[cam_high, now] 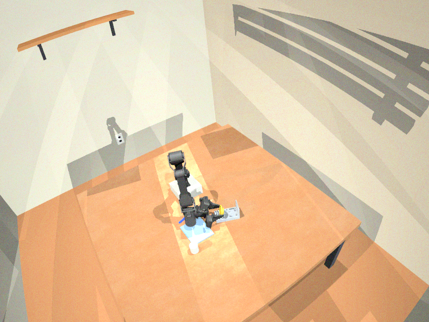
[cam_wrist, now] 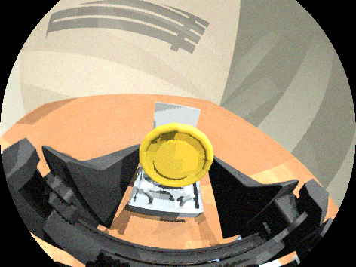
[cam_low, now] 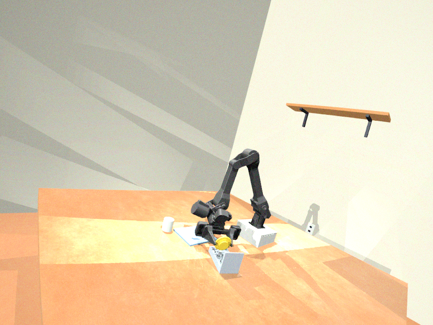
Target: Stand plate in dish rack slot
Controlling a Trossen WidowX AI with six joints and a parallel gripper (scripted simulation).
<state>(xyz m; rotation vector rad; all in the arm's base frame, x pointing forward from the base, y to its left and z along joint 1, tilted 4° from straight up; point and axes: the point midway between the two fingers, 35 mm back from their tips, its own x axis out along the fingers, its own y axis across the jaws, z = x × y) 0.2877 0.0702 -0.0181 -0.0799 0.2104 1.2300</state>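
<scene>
Now: gripper tip 10 mm to the left of the yellow plate. The rest, counted from my gripper tip: blue spoon (190 mm to the right, 110 mm behind, 50 mm below); then white cup (240 mm to the right, 120 mm ahead, 30 mm below); then grey dish rack (30 mm below, 20 mm to the left).
</scene>
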